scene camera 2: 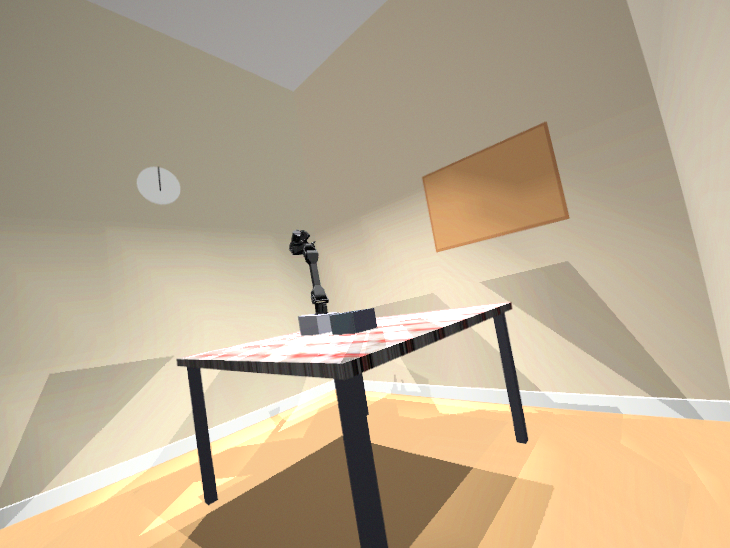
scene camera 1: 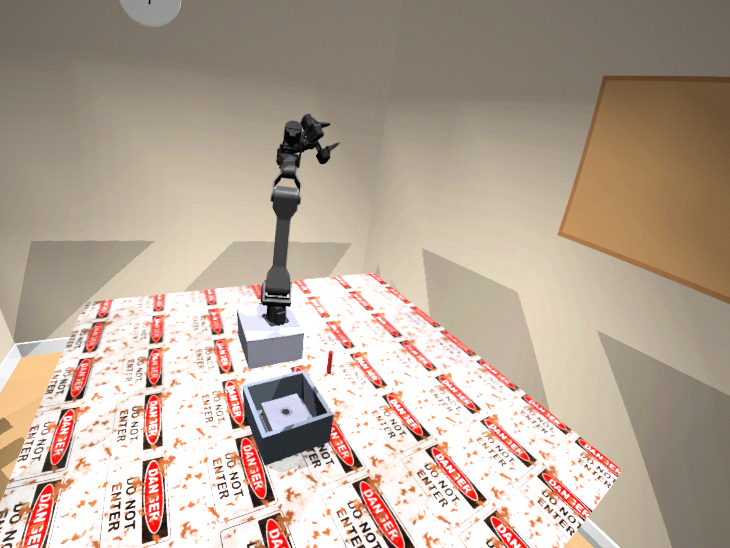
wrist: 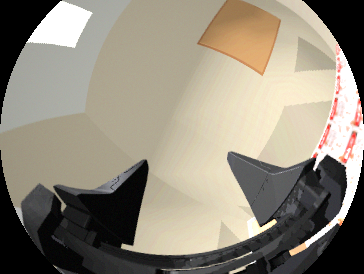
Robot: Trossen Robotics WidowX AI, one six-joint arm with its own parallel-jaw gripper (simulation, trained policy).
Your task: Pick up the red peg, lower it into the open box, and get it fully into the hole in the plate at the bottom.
Labels:
grey box: scene camera 2; scene camera 1; not seen in the wrist view (out of frame)
same spot on grey box: (scene camera 1: 273, 446) = (scene camera 2: 357, 319)

